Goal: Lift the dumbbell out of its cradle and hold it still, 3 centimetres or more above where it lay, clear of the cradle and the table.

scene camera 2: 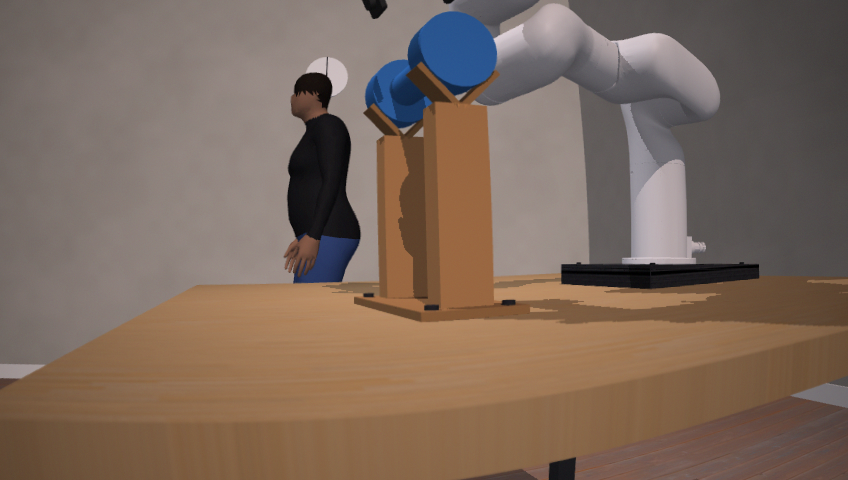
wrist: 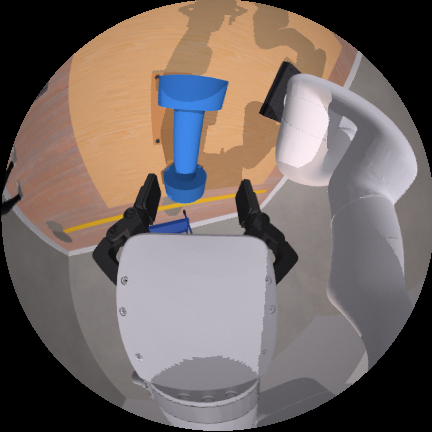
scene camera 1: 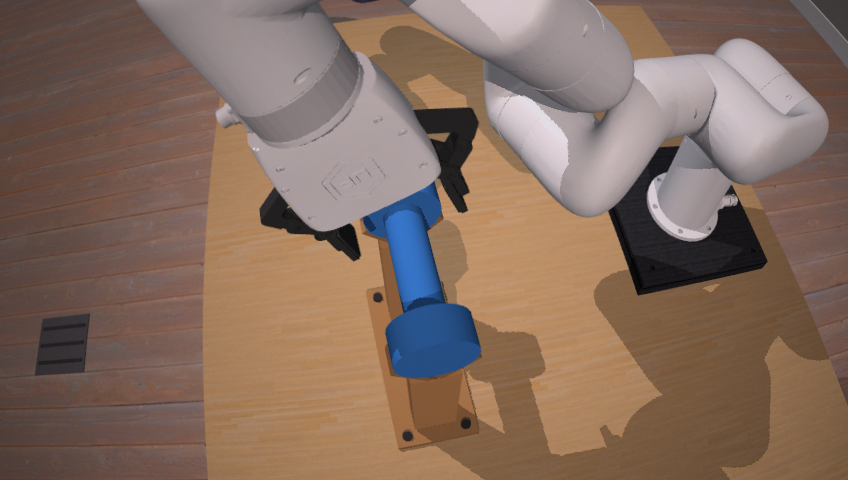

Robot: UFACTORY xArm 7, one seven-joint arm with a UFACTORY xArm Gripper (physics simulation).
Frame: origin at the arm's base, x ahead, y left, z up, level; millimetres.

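Seen in the pictures: gripper, fingertip midpoint: [scene camera 2: 418, 6] [wrist: 198, 184] [scene camera 1: 405, 222]; arm's base, origin of the base link: [scene camera 2: 659, 264] [scene camera 1: 681, 207].
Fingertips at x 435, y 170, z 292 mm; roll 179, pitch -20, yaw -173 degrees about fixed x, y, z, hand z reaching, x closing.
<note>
Pixels of each thing's top centre, then the offset from my fingertips to it. Level surfaces: height alone.
- blue dumbbell, middle of its top: [scene camera 1: 413, 245] [scene camera 2: 422, 43] [wrist: 193, 157] 43 mm down, 6 mm back, 5 mm right
- orange-brown cradle, middle of its top: [scene camera 1: 415, 277] [scene camera 2: 424, 90] [wrist: 183, 138] 98 mm down, 6 mm back, 5 mm right
- wooden table, its level: 320 mm down
The blue dumbbell [scene camera 1: 413, 255] [scene camera 2: 453, 50] [wrist: 187, 140] lies level, its two round heads resting in the V-shaped tops of the orange-brown cradle [scene camera 1: 437, 401] [scene camera 2: 461, 208] [wrist: 156, 110]. The cradle has two tall posts on a bolted base plate. My gripper [scene camera 1: 410, 234] [scene camera 2: 411, 7] [wrist: 198, 184] is open and empty. It hangs above the dumbbell's far end; in scene camera 1 its body hides part of the far head. In the wrist view the far head appears between the fingers. In scene camera 2 the fingertips are higher than the far head, and most of the gripper is cut off.
The cradle stands on the wooden table [scene camera 1: 285, 356] [scene camera 2: 238, 356] [wrist: 115, 100]. The arm's black base plate [scene camera 1: 690, 267] [scene camera 2: 606, 276] [wrist: 277, 92] is to the right, with the arm's links above that side. A person [scene camera 2: 321, 172] stands behind the table. A blue object [wrist: 170, 227] is beyond it.
</note>
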